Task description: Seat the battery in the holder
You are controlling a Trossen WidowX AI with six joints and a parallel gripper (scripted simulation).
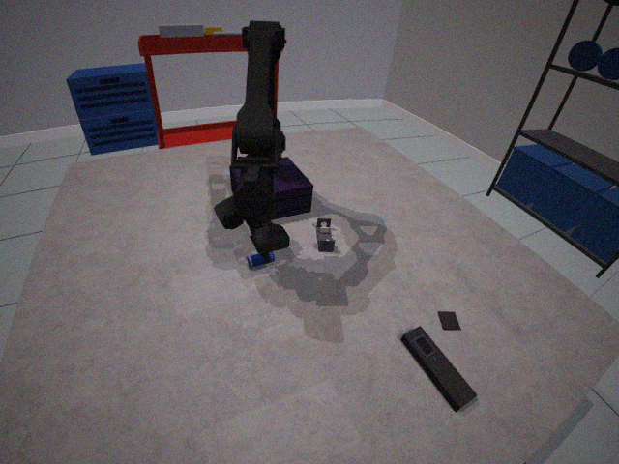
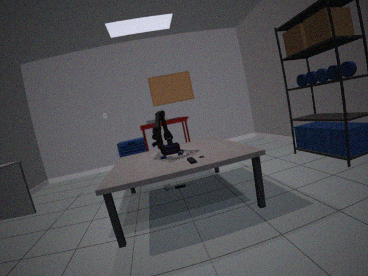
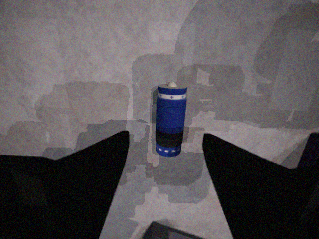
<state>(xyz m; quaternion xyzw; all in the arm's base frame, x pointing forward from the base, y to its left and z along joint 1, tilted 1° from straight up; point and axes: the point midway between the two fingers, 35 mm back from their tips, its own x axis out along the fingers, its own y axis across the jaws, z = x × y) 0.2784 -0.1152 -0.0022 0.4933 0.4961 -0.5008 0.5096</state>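
Right now my gripper tip is 40 mm above the battery. From my gripper tip the other things lie so: dark square plate (300 mm ahead, 320 mm to the left, 50 mm below); dark remote control (370 mm ahead, 210 mm to the left, 40 mm below).
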